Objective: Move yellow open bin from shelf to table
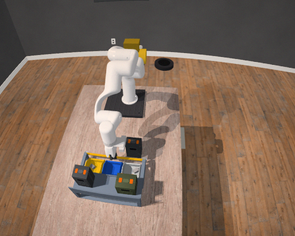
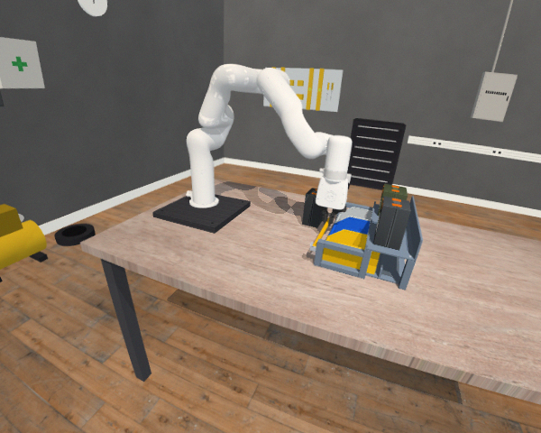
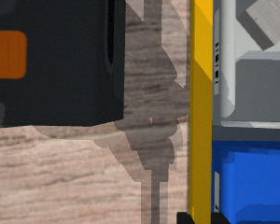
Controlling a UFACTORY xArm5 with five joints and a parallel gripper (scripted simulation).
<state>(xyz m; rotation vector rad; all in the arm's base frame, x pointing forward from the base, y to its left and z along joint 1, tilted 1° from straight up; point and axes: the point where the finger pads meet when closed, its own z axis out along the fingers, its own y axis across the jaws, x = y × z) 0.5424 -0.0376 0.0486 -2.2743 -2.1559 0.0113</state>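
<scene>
Now: hand 10 cm short of the blue bin, 1 cm to the left of it and 3 cm above it. Also, from my hand: thin yellow rod 2 cm below; yellow open bin 10 cm ahead, 12 cm to the right, 3 cm below; grey shelf 13 cm ahead, 1 cm to the right, 1 cm below.
</scene>
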